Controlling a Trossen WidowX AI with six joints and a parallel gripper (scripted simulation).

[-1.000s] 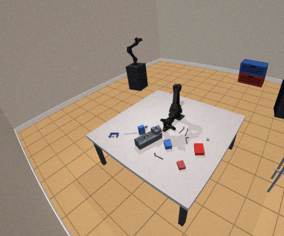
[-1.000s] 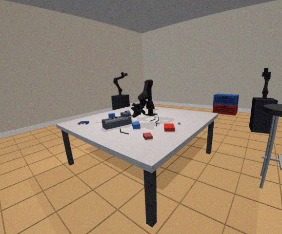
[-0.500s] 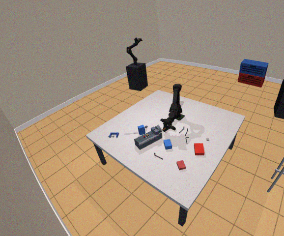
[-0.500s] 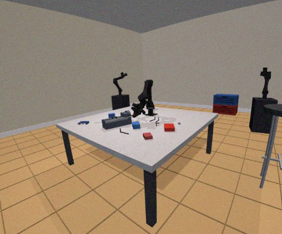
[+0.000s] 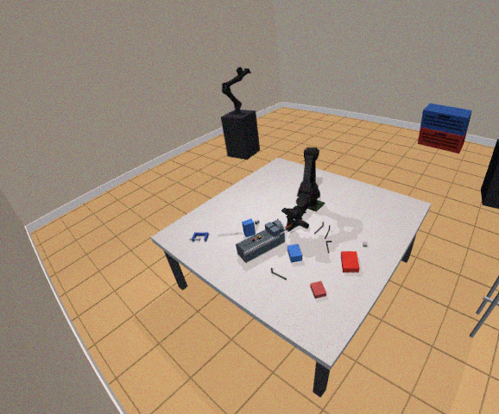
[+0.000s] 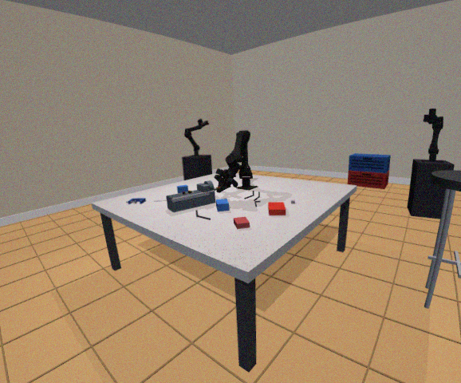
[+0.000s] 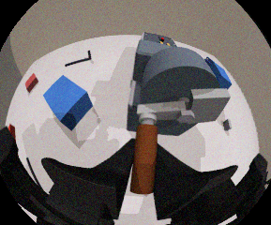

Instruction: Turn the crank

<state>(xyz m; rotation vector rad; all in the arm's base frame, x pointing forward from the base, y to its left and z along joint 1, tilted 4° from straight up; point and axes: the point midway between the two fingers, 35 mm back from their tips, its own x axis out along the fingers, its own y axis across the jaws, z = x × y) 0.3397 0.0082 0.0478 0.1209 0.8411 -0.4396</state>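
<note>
Now: gripper tip 2 cm past the brown crank handle, 1 cm to the right of it and 2 cm below it. Round my gripper tip: red pointer: 17 cm ahead, 11 cm to the right, 3 cm above.
</note>
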